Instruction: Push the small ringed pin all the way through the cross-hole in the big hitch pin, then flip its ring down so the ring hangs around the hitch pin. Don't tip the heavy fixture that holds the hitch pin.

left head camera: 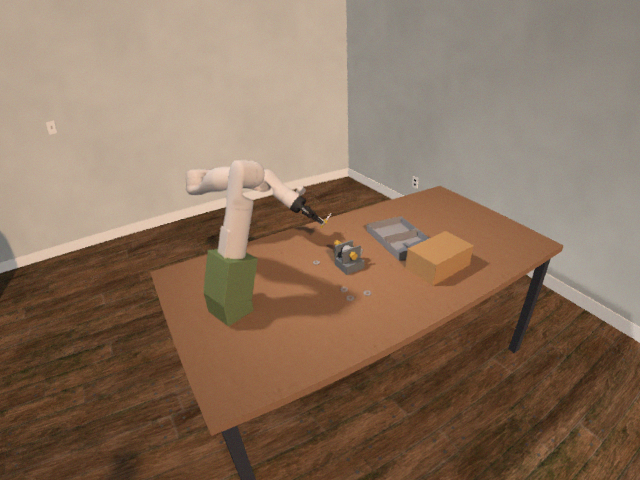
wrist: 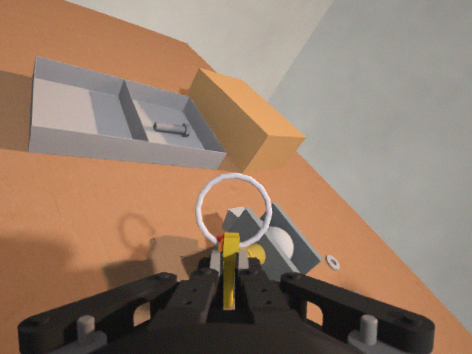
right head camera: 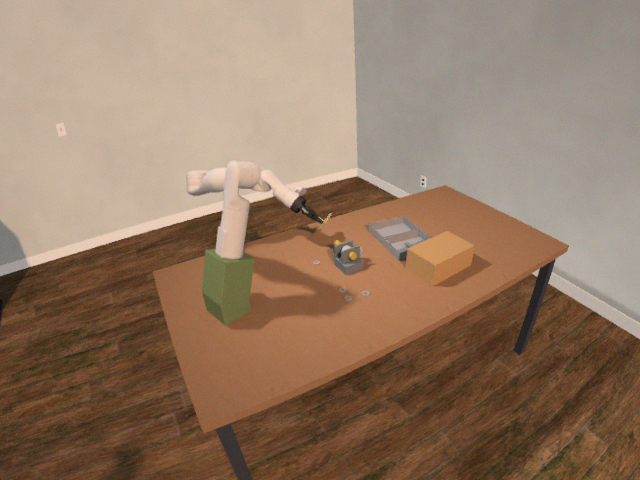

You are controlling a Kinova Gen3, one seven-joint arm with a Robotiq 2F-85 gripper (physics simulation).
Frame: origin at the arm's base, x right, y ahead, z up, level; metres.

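Seen in the pictures: gripper, fingertip midpoint: (left head camera: 324, 223) (wrist: 229, 265) (right head camera: 324, 223); arm's base at its link origin: (left head camera: 232, 254) (right head camera: 230, 254).
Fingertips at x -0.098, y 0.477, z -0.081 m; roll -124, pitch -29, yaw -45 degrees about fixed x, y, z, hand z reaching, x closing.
Observation:
Offsets run from my fingertips to a thing's top centre. "*": to the spot under its first point.
My gripper (left head camera: 322, 222) (right head camera: 322, 222) (wrist: 229, 265) is shut on the small ringed pin's yellow head {dx +0.000, dy +0.007, dz +0.022 m} (wrist: 230, 250) and holds it in the air, to the left of and above the fixture, tilted. The pin's white ring {* dx -0.011, dy +0.033, dz +0.018 m} (wrist: 198, 210) sticks out past the fingertips in the wrist view. The pin's shank is hidden there. The dark grey fixture {dx +0.134, dy +0.024, dz -0.048 m} (left head camera: 349, 267) (right head camera: 348, 266) (wrist: 300, 250) stands upright on the table. The yellow hitch pin {dx +0.145, dy +0.009, dz -0.062 m} (left head camera: 353, 255) (right head camera: 353, 255) (wrist: 256, 253) lies across it, its ends showing on both sides. The cross-hole cannot be made out. The ringed pin is apart from the hitch pin.
A grey divided tray {dx +0.146, dy +0.337, dz -0.102 m} (left head camera: 384, 244) (right head camera: 386, 244) (wrist: 90, 149) lies behind the fixture, with a small grey pin {dx +0.227, dy +0.316, dz -0.118 m} (wrist: 171, 128) inside. An orange box {dx +0.412, dy +0.302, dz -0.044 m} (left head camera: 439, 256) (right head camera: 439, 256) (wrist: 240, 115) stands beside the tray. Several washers {dx +0.348, dy -0.061, dz -0.141 m} (left head camera: 367, 292) (right head camera: 365, 292) (wrist: 333, 262) lie on the table around the fixture.

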